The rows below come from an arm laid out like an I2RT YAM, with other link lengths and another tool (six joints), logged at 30 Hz.
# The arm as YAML. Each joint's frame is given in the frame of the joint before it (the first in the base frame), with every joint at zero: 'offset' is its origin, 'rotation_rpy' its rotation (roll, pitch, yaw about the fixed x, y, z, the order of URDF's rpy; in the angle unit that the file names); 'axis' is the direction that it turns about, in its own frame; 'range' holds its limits. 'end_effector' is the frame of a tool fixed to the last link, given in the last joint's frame.
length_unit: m
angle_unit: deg
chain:
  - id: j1
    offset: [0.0, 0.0, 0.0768]
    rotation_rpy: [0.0, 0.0, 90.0]
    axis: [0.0, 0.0, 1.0]
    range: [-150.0, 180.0]
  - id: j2
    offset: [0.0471, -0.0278, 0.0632]
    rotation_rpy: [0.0, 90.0, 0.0]
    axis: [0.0, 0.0, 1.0]
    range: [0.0, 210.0]
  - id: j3
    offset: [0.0, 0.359, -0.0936]
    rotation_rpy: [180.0, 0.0, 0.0]
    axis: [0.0, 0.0, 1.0]
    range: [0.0, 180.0]
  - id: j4
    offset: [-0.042, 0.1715, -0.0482]
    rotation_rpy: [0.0, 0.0, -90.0]
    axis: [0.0, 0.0, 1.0]
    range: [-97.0, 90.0]
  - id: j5
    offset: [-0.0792, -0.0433, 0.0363]
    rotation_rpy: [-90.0, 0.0, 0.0]
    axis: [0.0, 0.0, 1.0]
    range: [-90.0, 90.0]
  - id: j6
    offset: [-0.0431, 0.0, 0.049]
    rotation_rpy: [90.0, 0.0, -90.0]
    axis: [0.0, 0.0, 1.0]
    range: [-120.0, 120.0]
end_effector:
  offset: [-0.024, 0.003, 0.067]
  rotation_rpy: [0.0, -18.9, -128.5]
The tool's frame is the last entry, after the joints.
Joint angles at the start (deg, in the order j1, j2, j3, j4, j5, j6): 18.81, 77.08, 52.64, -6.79, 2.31, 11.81
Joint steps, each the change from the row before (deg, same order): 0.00, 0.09, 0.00, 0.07, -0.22, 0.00; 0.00, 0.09, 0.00, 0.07, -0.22, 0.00; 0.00, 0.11, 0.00, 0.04, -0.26, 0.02; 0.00, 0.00, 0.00, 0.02, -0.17, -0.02; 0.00, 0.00, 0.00, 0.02, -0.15, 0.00; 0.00, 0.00, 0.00, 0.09, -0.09, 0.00; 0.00, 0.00, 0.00, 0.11, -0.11, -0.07; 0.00, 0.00, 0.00, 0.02, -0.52, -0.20; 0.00, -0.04, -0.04, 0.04, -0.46, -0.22; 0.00, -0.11, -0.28, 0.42, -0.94, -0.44; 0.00, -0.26, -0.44, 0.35, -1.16, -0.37; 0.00, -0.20, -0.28, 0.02, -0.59, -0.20; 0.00, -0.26, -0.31, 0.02, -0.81, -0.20; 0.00, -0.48, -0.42, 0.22, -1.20, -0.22; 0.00, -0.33, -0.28, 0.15, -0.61, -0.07; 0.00, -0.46, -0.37, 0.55, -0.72, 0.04
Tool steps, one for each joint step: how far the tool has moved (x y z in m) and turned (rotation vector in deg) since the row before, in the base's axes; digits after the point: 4 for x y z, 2 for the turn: 0.0002, 0.0005, -0.0002, 0.10, 0.06, 0.19; 0.0002, 0.0005, -0.0002, 0.10, 0.06, 0.19; 0.0002, 0.0006, -0.0003, 0.12, 0.11, 0.21; -0.0001, 0.0003, 0.0001, 0.07, 0.00, 0.16; -0.0001, 0.0003, 0.0001, 0.08, 0.01, 0.13; 0.0001, 0.0002, 0.0003, 0.07, -0.07, 0.08; 0.0001, 0.0002, 0.0003, 0.03, -0.10, 0.13; -0.0005, 0.0009, 0.0001, 0.10, 0.02, 0.55; -0.0007, 0.0007, 0.0001, 0.06, -0.02, 0.51; -0.0013, 0.0015, 0.0001, 0.18, -0.21, 1.03; -0.0026, 0.0015, -0.0003, 0.32, -0.08, 1.19; -0.0019, 0.0005, -0.0006, 0.11, 0.09, 0.61; -0.0025, 0.0008, -0.0005, 0.22, 0.10, 0.80; -0.0036, 0.0012, 0.0005, 0.49, -0.14, 1.14; -0.0022, 0.0005, 0.0004, 0.30, -0.12, 0.56; -0.0023, 0.0006, 0.0016, 0.58, -0.48, 0.60
